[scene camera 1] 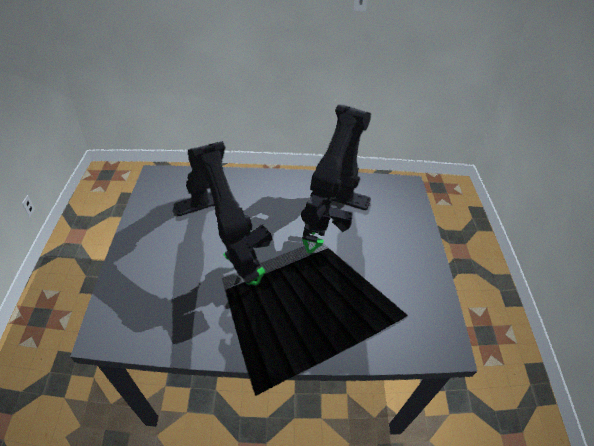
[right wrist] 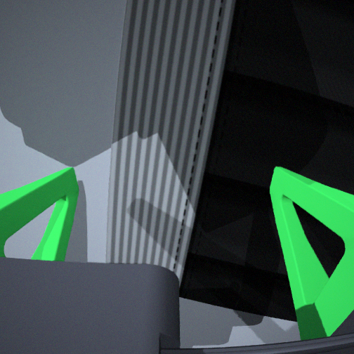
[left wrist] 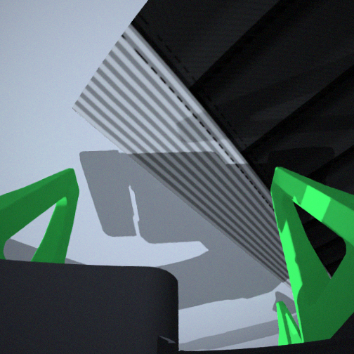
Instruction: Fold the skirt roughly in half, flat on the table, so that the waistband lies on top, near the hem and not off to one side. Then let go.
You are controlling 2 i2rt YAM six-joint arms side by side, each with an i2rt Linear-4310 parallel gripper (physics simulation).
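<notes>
The black pleated skirt [scene camera 1: 320,315] [left wrist: 300,30] [right wrist: 280,110] lies spread out, its wide hem toward the front, and its front-left corner reaches past the table's front edge. Its grey striped waistband [scene camera 1: 285,260] [left wrist: 160,125] [right wrist: 160,65] is at the back, slanting. My left gripper [scene camera 1: 313,245] [left wrist: 174,178] is open and empty over the waistband's right part. My right gripper [scene camera 1: 257,278] [right wrist: 173,178] is open and empty over the waistband's left part, partly hiding it in the scene view. In both wrist views the waistband runs between the fingertips; whether the fingertips touch it I cannot tell.
The grey table [scene camera 1: 415,250] bears both arms at its back. Arm shadows fall across the table and waistband. A green fingertip of the other gripper shows low in the left wrist view. Patterned floor tiles surround the table.
</notes>
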